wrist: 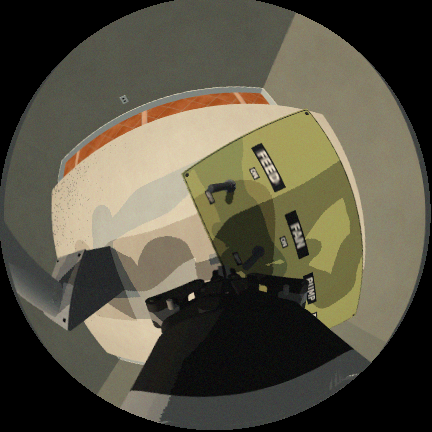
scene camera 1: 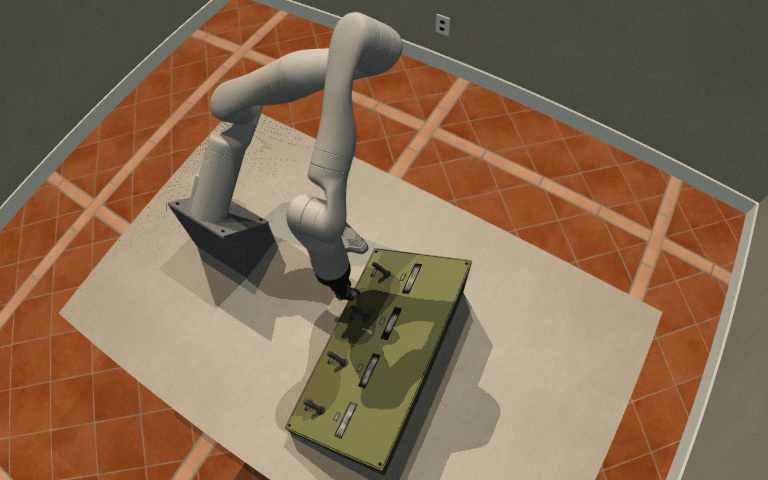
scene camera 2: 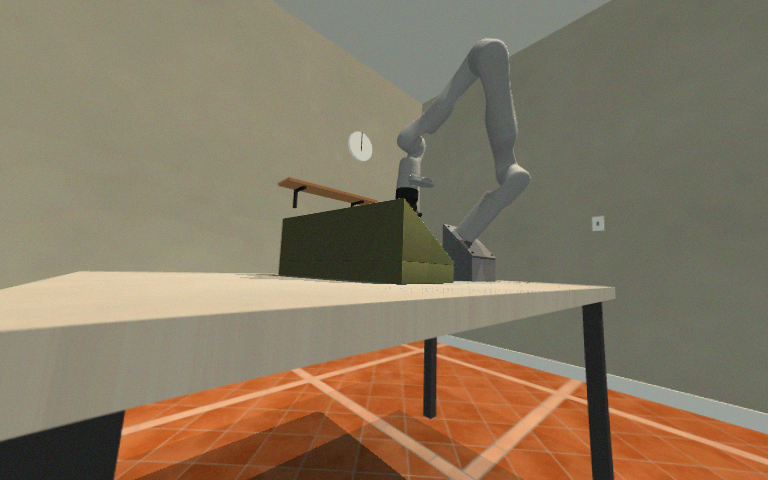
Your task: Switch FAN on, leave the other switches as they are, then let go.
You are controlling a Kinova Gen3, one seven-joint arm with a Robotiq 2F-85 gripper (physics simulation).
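Places are measured from the arm's base along level axes (x back, y down, z right), in metres.
Pixels of known places: gripper, fingertip midpoint: [wrist: 223, 271] [scene camera 1: 341, 296]; arm's base at its link origin: [wrist: 54, 298] [scene camera 1: 208, 214] [scene camera 2: 464, 235].
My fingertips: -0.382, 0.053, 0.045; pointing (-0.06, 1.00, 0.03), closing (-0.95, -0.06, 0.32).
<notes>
For each thing: its top centre in the pictures, then the offset to it from my fingertips, as dx, dy, dz. "spot": a spot on its surface instead. Level surfaces: height alone.
- FAN lever at its top centre: [wrist: 256, 262] [scene camera 1: 358, 309] -0.047, +0.005, +0.012
- small tag at a spot on its surface: [wrist: 237, 258] spot: -0.031, +0.060, +0.012
- PUMP lever at its top centre: [scene camera 1: 335, 355] -0.047, +0.005, +0.132
- FEED lever at its top centre: [wrist: 221, 182] [scene camera 1: 379, 265] -0.048, +0.005, -0.108
- last lever at its top centre: [scene camera 1: 311, 404] -0.046, +0.005, +0.252
- pale table at its surface level: dy +0.137
The olive switch box [scene camera 1: 428, 311] [scene camera 2: 339, 243] [wrist: 320, 135] has a sloped top with several dark levers. The FAN lever [scene camera 1: 359, 314] [wrist: 253, 256] lies in shadow, between its ON tag [wrist: 283, 242] and a small tag [wrist: 237, 258] near the robot-side edge. In scene camera 1 it slants much like the PUMP lever [scene camera 1: 337, 358]; I cannot tell its setting for certain. The FEED lever [scene camera 1: 381, 272] [wrist: 221, 187] stands on the other side. My gripper [scene camera 1: 352, 294] [scene camera 2: 419, 213] [wrist: 223, 271] is shut and empty, at the box's robot-side edge beside the FAN lever, apart from it.
The last lever [scene camera 1: 313, 406] is at the box's near end in scene camera 1. The box stands on the pale table [scene camera 1: 538, 339] [scene camera 2: 169, 300] [wrist: 150, 145]. The arm's dark wedge base [scene camera 1: 237, 249] [scene camera 2: 481, 266] [wrist: 95, 280] is behind the gripper. A wall shelf [scene camera 2: 328, 191] hangs beyond.
</notes>
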